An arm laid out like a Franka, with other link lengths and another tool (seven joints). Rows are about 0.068 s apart.
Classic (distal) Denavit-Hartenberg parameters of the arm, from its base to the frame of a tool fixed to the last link. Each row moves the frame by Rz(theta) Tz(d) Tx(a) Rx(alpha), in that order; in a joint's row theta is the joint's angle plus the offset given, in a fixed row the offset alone. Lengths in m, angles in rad.
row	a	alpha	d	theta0
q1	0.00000	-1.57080	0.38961	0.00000
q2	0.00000	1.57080	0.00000	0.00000
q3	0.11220	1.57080	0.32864	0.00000
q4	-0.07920	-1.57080	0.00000	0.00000
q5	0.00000	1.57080	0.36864	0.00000
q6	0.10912	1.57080	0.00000	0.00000
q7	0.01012	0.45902	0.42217	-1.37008
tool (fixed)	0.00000	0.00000	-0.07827	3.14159
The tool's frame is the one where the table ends.
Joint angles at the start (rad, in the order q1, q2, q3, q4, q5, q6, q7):
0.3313 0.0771 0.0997 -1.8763 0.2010 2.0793 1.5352
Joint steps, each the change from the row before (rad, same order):
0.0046 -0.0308 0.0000 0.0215 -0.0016 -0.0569 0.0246
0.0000 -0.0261 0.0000 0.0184 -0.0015 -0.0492 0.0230
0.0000 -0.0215 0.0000 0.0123 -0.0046 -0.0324 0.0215
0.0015 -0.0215 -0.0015 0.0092 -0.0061 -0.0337 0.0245
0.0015 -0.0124 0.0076 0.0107 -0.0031 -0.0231 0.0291
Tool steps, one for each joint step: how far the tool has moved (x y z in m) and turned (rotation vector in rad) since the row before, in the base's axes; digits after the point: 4 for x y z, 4 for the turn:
-0.0108 0.0009 0.0228 -0.0010 0.0084 -0.0080
-0.0091 -0.0022 0.0191 -0.0018 0.0080 -0.0126
-0.0060 -0.0027 0.0152 -0.0029 0.0008 -0.0137
-0.0077 -0.0040 0.0132 -0.0061 0.0047 -0.0163
-0.0073 0.0029 0.0098 -0.0022 0.0042 -0.0146

